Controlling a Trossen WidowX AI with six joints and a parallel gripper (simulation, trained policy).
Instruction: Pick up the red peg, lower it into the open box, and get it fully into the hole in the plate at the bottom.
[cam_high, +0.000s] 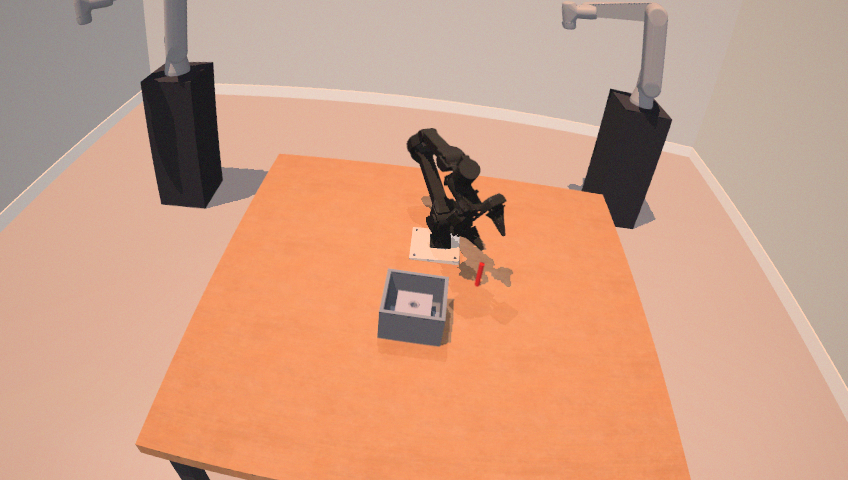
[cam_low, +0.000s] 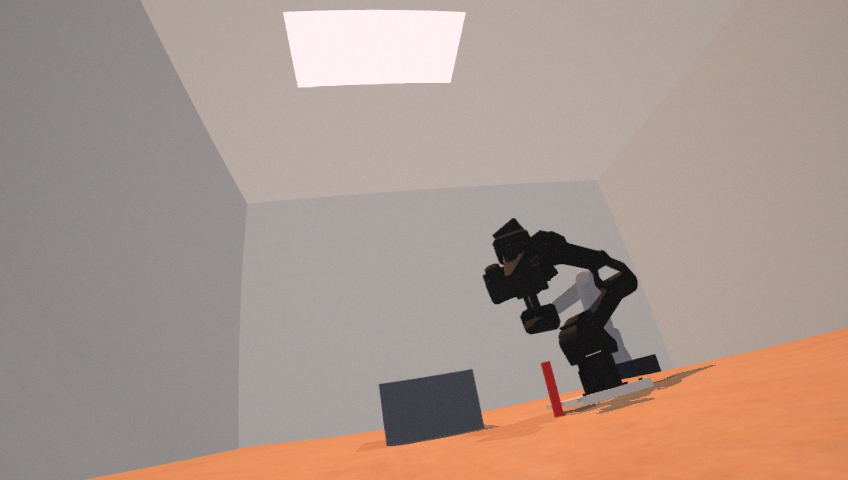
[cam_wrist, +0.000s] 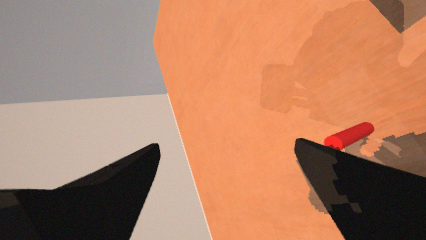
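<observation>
The red peg lies 2 cm behind my gripper tip, 1 cm to the right of it and 13 cm below it. From my gripper tip the other things lie so: pale plate: 14 cm ahead, 19 cm to the right, 13 cm below; then grey box: 14 cm ahead, 19 cm to the right, 15 cm below.
</observation>
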